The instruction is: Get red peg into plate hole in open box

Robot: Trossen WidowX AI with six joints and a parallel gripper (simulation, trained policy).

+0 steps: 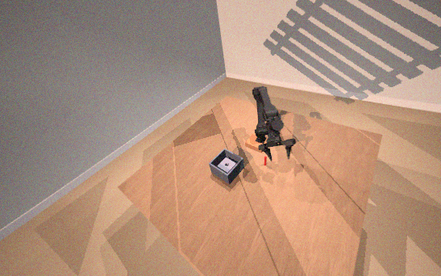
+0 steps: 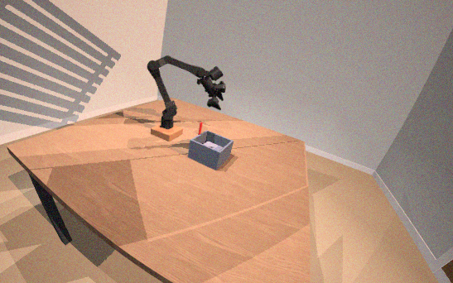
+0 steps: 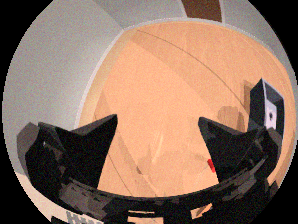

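Now: gripper tip 150 mm above the red peg, 100 mm to the left of it and 80 mm past it. Round my gripper tip: pale plate 310 mm to the right, 150 mm below, 60 mm ahead; blue-grey box 310 mm to the right, 170 mm below, 60 mm ahead.
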